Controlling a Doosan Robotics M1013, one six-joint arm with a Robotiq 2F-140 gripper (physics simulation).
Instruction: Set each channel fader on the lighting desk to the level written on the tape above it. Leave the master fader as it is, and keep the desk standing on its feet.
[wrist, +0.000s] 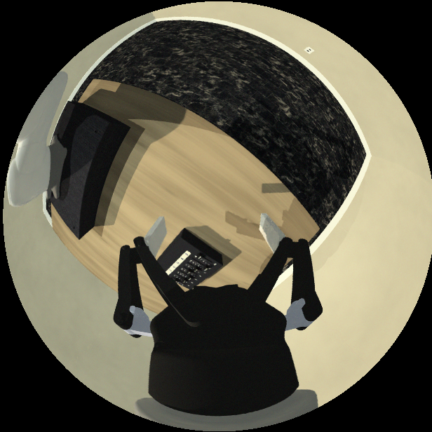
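The lighting desk (202, 242) is a small black box on the wooden table, in the lower middle of the wrist view. A pale strip of tape (179, 262) with small marks runs along its panel, beside rows of small dark faders (192, 270). The writing and the fader levels are too small to read. My gripper (212, 223) is open and empty, with its fingers wide apart. The desk shows between the fingers, nearer the left one, and appears to lie below them. The gripper body hides the desk's near end.
The wooden table (175, 175) spans the middle of the view. A large black block (85, 165) stands at its left side, with the pale robot base (32, 165) beyond it. The dark patterned floor (215, 75) lies past the table's far edge.
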